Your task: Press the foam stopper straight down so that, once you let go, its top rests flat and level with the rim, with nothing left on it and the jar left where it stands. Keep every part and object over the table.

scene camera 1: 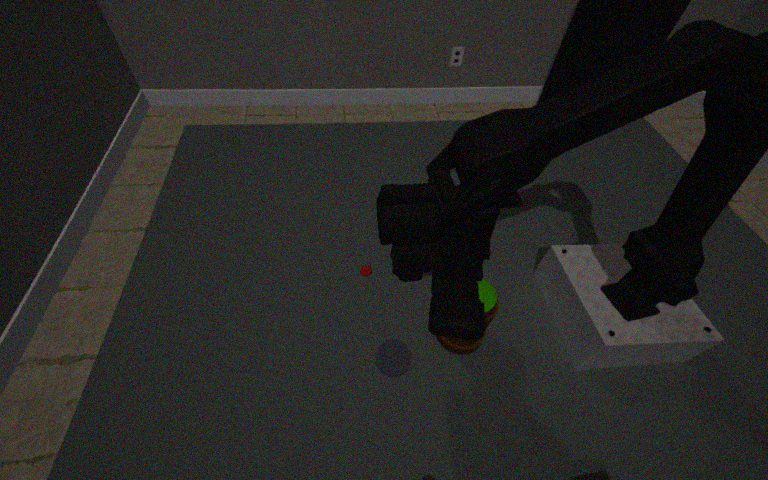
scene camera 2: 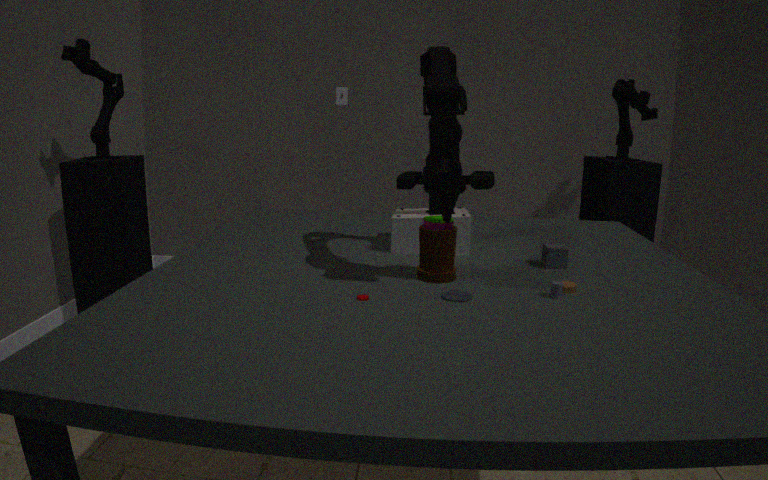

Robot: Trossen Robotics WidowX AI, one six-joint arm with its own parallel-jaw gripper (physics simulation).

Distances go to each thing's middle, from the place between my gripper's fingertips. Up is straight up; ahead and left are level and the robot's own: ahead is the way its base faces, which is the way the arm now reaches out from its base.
Labels:
The brown jar [scene camera 2: 436,248] is 5 cm behind my hand, 1 cm to the right of it and 7 cm below it.

